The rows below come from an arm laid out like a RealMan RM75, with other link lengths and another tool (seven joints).
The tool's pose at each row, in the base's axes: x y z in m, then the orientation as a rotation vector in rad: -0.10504, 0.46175, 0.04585, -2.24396, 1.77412, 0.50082; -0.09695, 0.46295, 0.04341, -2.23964, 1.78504, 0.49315; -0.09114, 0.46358, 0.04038, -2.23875, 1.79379, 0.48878; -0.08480, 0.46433, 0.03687, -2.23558, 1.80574, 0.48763; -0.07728, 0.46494, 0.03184, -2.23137, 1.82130, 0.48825; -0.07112, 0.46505, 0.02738, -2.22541, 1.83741, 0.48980; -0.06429, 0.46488, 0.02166, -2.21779, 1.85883, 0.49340; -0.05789, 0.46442, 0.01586, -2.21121, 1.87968, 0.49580; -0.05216, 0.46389, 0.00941, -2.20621, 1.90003, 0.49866; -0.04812, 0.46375, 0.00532, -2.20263, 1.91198, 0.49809; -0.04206, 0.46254, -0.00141, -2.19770, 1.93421, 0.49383; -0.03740, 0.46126, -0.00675, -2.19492, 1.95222, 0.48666
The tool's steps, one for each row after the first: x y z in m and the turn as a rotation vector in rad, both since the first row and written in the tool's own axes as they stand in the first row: 0.00159, -0.00821, 0.00173, 0.00336, 0.00555, 0.00722; 0.00345, -0.01408, 0.00405, 0.00344, 0.01066, 0.01244; 0.00551, -0.02050, 0.00680, 0.00218, 0.01452, 0.02065; 0.00856, -0.02808, 0.01073, -0.00060, 0.01862, 0.03156; 0.01154, -0.03421, 0.01412, -0.00302, 0.02166, 0.04341; 0.01542, -0.04095, 0.01846, -0.00736, 0.02529, 0.05921; 0.01950, -0.04721, 0.02282, -0.01164, 0.02983, 0.07416; 0.02377, -0.05282, 0.02782, -0.01707, 0.03489, 0.08834; 0.02639, -0.05682, 0.03102, -0.01871, 0.03850, 0.09660; 0.03145, -0.06259, 0.03597, -0.02125, 0.04754, 0.11108; 0.03571, -0.06696, 0.03980, -0.02220, 0.05712, 0.12202
